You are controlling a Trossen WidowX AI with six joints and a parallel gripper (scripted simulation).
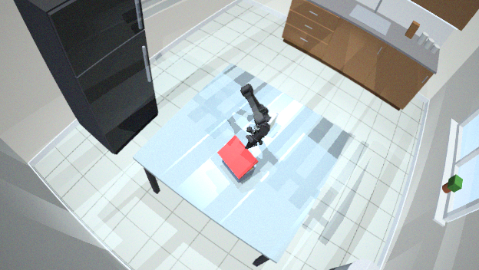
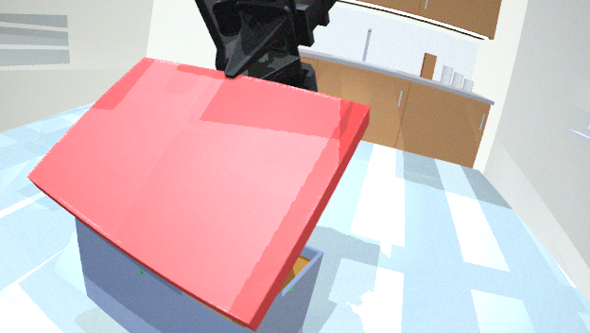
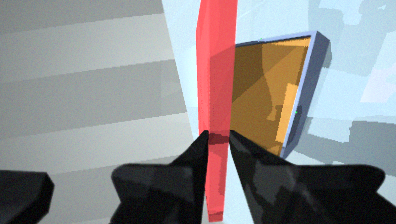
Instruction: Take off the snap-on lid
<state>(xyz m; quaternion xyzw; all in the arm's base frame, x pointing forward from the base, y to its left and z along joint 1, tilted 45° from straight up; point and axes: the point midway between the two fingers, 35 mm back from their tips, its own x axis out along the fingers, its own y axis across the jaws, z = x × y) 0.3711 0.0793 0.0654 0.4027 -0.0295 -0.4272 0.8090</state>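
Right now my gripper tip is 60 mm short of the red lid, 40 mm above it and 30 mm to the left of it. From my gripper tip the other things lie so: storage box (190 mm below, 40 mm ahead, 10 mm to the right).
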